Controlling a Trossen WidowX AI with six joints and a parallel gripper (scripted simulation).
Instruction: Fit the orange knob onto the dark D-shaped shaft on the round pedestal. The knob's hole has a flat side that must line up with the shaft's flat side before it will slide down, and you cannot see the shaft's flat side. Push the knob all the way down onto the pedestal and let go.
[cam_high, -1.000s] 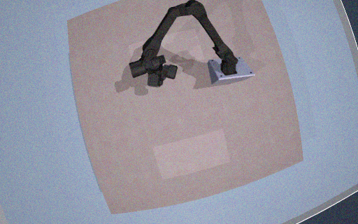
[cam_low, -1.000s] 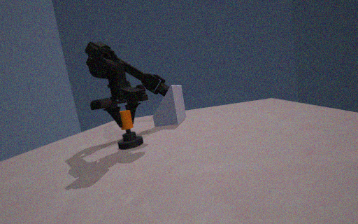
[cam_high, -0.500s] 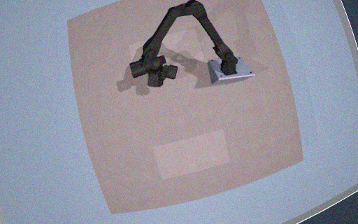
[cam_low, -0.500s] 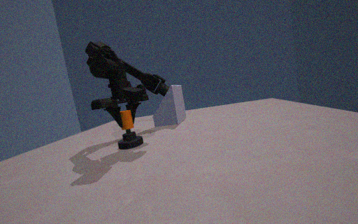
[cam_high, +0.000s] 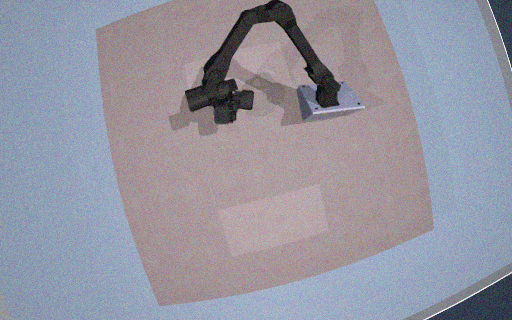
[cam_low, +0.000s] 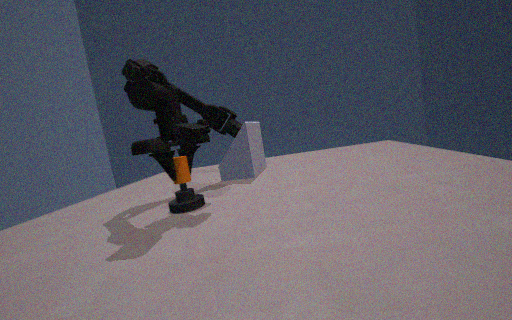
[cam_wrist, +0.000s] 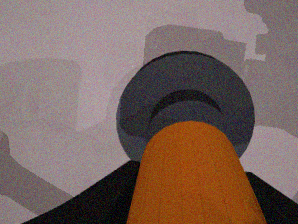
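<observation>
Right now my gripper tip is 2 cm below the orange knob. Round my gripper tip: dark pedestal 4 cm below.
</observation>
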